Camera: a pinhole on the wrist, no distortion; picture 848 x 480 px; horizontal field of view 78.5 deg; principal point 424.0 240.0 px. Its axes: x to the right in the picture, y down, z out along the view. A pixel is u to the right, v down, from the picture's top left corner.
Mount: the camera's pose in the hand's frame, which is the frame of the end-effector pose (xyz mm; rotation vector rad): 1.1 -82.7 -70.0 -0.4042 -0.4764 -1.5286
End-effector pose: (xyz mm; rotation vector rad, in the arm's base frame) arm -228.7 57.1 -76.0 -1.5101 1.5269 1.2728
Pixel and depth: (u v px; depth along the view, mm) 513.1 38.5 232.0
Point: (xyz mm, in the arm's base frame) -247.6 224.5 -30.5
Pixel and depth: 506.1 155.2 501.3
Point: -400.6 442.4 -87.6
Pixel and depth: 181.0 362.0 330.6
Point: -481.4 125.4 -136.7
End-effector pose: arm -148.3 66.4 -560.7 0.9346 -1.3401 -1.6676
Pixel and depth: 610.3 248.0 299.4
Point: -362.5 173.5 -532.8
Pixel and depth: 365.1 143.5 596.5
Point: -408.1 307.7 -197.8
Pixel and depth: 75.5 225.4 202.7
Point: -151.5 69.2 -417.0
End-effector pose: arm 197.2 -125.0 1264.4 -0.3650 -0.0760 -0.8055
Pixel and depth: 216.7 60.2 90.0
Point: 169.7 -109.9 1245.4
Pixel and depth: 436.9 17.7 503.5
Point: 182.4 270.2 1495.8
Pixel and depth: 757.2 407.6 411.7
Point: 243.6 -109.4 1709.3
